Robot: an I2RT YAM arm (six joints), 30 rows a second.
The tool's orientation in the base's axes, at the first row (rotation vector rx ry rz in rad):
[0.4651, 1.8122, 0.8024]
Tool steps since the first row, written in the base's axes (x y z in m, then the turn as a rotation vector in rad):
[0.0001, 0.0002, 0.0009, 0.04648, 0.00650, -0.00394]
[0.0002, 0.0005, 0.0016, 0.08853, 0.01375, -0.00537]
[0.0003, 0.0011, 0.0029, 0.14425, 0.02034, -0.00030]
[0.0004, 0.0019, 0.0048, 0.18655, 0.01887, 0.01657]
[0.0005, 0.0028, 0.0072, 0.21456, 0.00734, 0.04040]
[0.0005, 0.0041, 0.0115, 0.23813, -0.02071, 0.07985]
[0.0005, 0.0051, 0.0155, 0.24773, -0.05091, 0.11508]
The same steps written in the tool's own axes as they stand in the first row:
[-0.0005, 0.0008, 0.0000, -0.01050, -0.00094, 0.04590]
[-0.0008, 0.0015, 0.0000, -0.02053, 0.00068, 0.08737]
[-0.0013, 0.0028, 0.0000, -0.04041, 0.00568, 0.13984]
[-0.0021, 0.0047, -0.0001, -0.06836, 0.01423, 0.17480]
[-0.0032, 0.0071, -0.0003, -0.10211, 0.02152, 0.19192]
[-0.0052, 0.0110, -0.0009, -0.15529, 0.02865, 0.19641]
[-0.0072, 0.0146, -0.0014, -0.20184, 0.03207, 0.18825]

